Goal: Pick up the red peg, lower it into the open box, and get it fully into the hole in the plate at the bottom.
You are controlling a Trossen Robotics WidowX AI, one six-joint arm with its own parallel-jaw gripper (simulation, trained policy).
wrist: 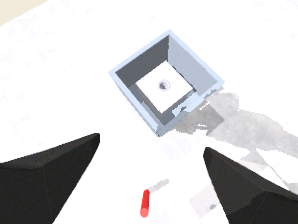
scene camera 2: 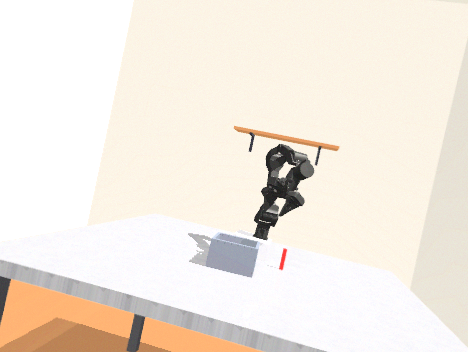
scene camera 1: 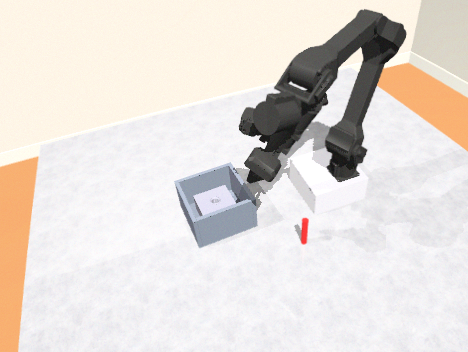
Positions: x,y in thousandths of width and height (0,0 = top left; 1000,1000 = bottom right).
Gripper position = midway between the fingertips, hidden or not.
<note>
In view: my gripper (scene camera 1: 548,482) and a grey box (scene camera 1: 467,641).
The grey box is seen too in the wrist view (wrist: 565,212) and in scene camera 2 (scene camera 2: 490,720). My gripper is seen too in the wrist view (wrist: 512,645) and in scene camera 2 (scene camera 2: 578,609).
</note>
